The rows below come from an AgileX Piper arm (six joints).
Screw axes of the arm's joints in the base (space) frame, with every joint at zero. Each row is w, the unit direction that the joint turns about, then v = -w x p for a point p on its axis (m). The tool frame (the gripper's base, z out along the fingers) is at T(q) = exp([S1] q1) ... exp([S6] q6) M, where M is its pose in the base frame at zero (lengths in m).
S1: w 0 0 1 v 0.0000 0.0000 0.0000
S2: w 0 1 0 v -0.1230 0.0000 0.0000
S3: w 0 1 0 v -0.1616 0.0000 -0.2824
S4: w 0.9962 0 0.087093 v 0.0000 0.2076 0.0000
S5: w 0 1 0 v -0.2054 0.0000 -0.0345
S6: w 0.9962 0 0.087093 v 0.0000 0.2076 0.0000
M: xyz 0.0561 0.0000 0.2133 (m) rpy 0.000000 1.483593 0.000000 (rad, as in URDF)
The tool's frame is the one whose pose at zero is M.
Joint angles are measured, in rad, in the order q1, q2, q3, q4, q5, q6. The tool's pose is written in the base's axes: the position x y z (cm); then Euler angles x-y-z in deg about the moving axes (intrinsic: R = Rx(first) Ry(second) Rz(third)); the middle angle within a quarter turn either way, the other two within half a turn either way. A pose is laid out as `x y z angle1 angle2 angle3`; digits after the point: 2 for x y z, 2 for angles.
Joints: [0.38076, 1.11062, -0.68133, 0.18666, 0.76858, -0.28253]
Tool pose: 17.53 8.28 24.93 -162.07 21.60 144.51
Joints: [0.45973, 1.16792, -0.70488, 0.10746, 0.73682, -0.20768]
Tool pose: 18.21 9.75 24.51 -163.69 21.45 142.25
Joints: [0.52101, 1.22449, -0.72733, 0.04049, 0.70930, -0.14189]
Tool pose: 18.87 11.10 24.02 -165.05 21.44 140.59
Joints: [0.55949, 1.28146, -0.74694, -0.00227, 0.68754, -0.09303]
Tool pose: 19.54 12.22 23.36 -166.19 21.02 139.96
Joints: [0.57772, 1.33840, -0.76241, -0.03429, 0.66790, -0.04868]
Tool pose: 20.28 12.99 22.52 -167.55 20.41 140.57
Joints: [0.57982, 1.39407, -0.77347, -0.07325, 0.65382, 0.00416]
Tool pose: 21.10 13.34 21.50 -169.70 19.76 142.38
